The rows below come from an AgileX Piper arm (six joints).
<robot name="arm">
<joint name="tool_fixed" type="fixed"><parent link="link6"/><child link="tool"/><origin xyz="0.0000 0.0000 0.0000"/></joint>
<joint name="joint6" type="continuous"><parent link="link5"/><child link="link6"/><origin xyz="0.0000 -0.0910 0.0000" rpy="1.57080 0.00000 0.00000"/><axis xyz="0 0 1"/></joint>
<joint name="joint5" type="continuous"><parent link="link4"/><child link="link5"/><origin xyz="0.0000 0.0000 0.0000" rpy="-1.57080 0.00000 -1.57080"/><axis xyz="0 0 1"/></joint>
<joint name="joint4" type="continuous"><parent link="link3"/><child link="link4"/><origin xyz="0.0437 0.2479 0.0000" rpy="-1.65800 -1.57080 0.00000"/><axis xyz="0 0 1"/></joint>
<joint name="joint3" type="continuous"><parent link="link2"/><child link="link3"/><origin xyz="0.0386 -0.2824 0.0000"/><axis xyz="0 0 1"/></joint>
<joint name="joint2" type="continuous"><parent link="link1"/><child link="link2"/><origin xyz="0.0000 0.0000 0.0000" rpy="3.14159 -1.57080 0.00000"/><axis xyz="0 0 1"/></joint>
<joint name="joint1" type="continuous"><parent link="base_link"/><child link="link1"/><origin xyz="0.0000 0.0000 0.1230" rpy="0.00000 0.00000 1.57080"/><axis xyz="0 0 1"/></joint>
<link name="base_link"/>
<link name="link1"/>
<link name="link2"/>
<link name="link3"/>
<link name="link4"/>
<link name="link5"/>
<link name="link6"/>
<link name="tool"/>
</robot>
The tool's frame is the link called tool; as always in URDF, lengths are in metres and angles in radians. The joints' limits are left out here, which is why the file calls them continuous.
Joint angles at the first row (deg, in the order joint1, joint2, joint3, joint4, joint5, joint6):
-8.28 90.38 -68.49 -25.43 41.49 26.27
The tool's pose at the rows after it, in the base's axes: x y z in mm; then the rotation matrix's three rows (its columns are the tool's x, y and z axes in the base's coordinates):
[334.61 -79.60 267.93], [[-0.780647 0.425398 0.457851], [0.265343 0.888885 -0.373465], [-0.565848 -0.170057 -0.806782]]
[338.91 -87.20 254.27], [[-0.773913 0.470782 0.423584], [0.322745 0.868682 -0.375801], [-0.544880 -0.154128 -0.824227]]
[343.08 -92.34 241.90], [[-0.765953 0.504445 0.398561], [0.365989 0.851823 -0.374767], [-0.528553 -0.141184 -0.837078]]
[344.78 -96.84 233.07], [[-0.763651 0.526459 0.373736], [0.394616 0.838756 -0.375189], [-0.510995 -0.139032 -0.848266]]
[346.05 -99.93 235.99], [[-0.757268 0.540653 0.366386], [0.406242 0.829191 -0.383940], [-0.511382 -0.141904 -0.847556]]
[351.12 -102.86 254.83], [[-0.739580 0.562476 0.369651], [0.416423 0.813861 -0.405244], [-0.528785 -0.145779 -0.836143]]
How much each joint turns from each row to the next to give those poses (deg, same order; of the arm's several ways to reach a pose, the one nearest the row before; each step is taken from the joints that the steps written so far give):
-0.57 2.44 -0.12 -1.26 0.18 2.87
-1.16 2.30 0.00 0.01 -0.36 2.61
-0.74 2.08 0.00 -0.09 -0.59 2.28
-0.66 1.42 0.00 0.00 0.00 1.18
-0.33 0.26 -1.03 -0.15 1.01 0.35
0.00 -0.12 -4.09 0.00 3.52 -0.13

